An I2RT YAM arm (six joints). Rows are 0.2 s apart.
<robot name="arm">
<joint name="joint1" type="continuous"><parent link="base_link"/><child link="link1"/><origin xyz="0 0 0.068" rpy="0 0 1.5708"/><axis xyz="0 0 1"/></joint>
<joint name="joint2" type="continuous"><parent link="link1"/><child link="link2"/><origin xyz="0.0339 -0.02 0.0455" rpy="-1.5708 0 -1.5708"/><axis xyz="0 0 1"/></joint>
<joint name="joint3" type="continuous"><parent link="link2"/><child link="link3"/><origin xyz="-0.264 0 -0.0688" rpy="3.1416 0 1.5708"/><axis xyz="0 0 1"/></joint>
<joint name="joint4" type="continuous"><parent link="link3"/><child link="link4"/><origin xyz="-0.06 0.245 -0.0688" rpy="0 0 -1.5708"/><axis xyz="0 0 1"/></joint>
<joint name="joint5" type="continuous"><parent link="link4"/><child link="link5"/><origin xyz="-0.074 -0.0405 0.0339" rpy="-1.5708 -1.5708 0"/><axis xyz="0 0 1"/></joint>
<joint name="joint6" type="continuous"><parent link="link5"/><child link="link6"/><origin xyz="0 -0.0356 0.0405" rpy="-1.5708 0 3.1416"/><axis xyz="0 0 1"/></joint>
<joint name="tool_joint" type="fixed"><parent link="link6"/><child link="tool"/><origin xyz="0 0 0" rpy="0 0 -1.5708"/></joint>
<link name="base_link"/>
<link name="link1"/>
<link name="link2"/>
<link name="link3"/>
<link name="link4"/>
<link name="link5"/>
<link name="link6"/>
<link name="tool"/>
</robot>
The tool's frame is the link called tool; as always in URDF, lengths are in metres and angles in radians. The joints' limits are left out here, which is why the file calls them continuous.
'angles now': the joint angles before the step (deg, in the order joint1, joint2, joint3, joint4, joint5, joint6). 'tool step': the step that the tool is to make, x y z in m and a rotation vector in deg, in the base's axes. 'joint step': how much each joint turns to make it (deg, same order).
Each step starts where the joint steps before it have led.
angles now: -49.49, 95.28, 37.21, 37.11, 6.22, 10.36
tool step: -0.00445, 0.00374, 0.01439, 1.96, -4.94, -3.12
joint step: -0.05, -3.67, -0.13, -2.52, 1.12, 5.83
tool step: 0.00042, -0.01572, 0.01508, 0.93, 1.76, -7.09
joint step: -1.08, -0.02, 5.35, -7.47, 5.88, 1.47
